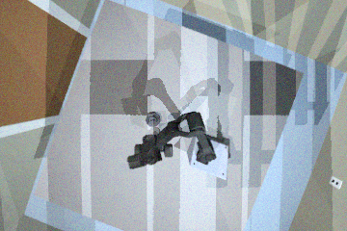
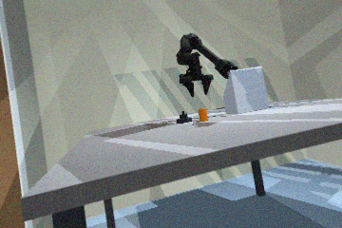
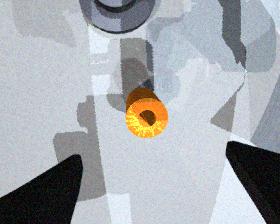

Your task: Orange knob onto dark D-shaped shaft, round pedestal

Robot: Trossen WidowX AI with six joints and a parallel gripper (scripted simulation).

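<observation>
My gripper tip is now 10 cm above the orange knob. Also, from my gripper tip: dark round pedestal (7 cm ahead, 11 cm to the right, 10 cm below).
</observation>
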